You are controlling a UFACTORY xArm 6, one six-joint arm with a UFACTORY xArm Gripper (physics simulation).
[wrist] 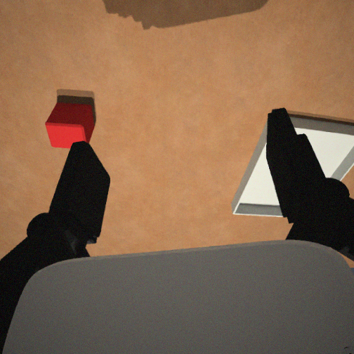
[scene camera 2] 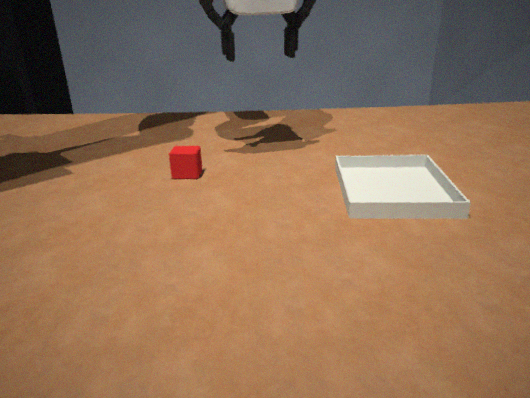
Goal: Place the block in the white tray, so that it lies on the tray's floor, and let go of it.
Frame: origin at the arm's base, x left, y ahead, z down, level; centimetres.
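Seen in the pictures: gripper, fingertip midpoint: (scene camera 2: 260, 58).
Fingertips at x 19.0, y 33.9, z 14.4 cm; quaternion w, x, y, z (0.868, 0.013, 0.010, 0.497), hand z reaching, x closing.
Offsets run from my fingertips to a thing's top centre. Level surfaces: height alone.
A red block @[dx -11.7, dy -8.2, dz +10.9 cm] (scene camera 2: 186, 163) (wrist: 70, 126) stands on the table, left of the tray in both views. The square white tray @[dx -11.7, dy +20.4, dz +12.9 cm] (scene camera 2: 409, 210) (wrist: 260, 209) with low walls stands at the right; its floor shows no block on it. My gripper (scene camera 2: 260, 55) (wrist: 179, 146) is open, with nothing between its fingers. It hangs high above the table, between the block and the tray from side to side in the scene view. In the wrist view the left fingertip overlaps the block's near edge, and the right finger hides part of the tray.
The brown table top @[dz +14.9 cm] (scene camera 2: 265, 300) (wrist: 175, 90) bears the block and the tray. Shadows of the arm and gripper fall across its far part. A blue-grey wall (scene camera 2: 350, 60) stands behind the table, with a dark area (scene camera 2: 30, 60) at the far left.
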